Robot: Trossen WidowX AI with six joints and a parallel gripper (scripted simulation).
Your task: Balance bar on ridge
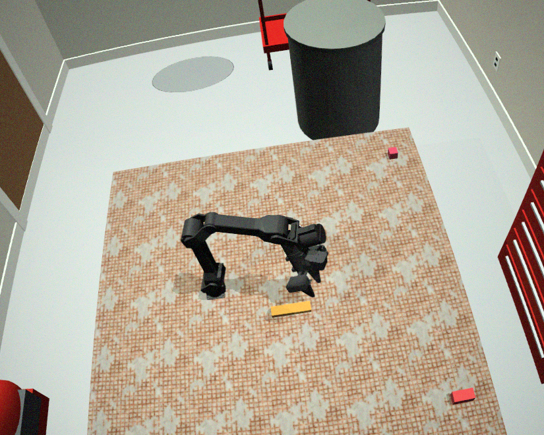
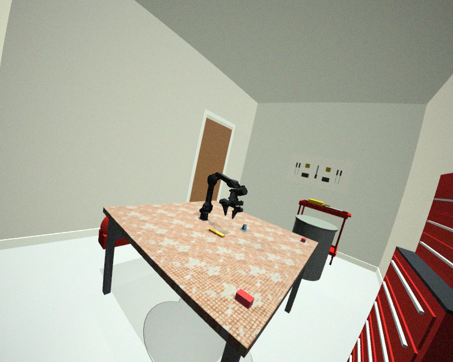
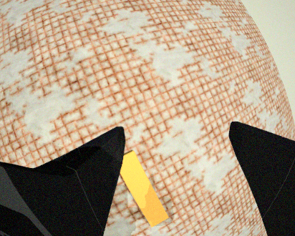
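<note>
Now: gripper tip 16 cm above the bar, 9 cm past it and 2 cm to the right of it. Also, from my gripper tip: blue-grey wedge (30 cm to the left, 14 cm below, 2 cm behind); red cube (64 cm to the left, 40 cm ahead, 15 cm below).
</note>
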